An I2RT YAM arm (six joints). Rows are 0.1 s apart.
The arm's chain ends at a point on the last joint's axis. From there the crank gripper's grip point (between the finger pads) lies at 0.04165 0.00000 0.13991 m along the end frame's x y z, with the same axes.
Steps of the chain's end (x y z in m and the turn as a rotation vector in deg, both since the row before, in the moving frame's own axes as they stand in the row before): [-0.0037 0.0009 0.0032 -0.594 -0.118 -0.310]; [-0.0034 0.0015 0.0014 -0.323 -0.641 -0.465]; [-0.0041 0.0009 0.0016 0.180 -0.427 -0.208]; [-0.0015 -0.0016 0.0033 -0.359 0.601 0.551]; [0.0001 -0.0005 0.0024 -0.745 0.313 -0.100]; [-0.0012 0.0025 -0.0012 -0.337 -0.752 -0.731]
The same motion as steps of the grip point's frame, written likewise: [-0.0040 0.0021 0.0033 -0.594 -0.118 -0.310]; [-0.0050 0.0020 0.0019 -0.323 -0.641 -0.465]; [-0.0051 0.0003 0.0019 0.180 -0.427 -0.208]; [0.0000 -0.0003 0.0029 -0.359 0.601 0.551]; [0.0009 0.0012 0.0022 -0.745 0.313 -0.100]; [-0.0030 0.0028 -0.0007 -0.337 -0.752 -0.731]
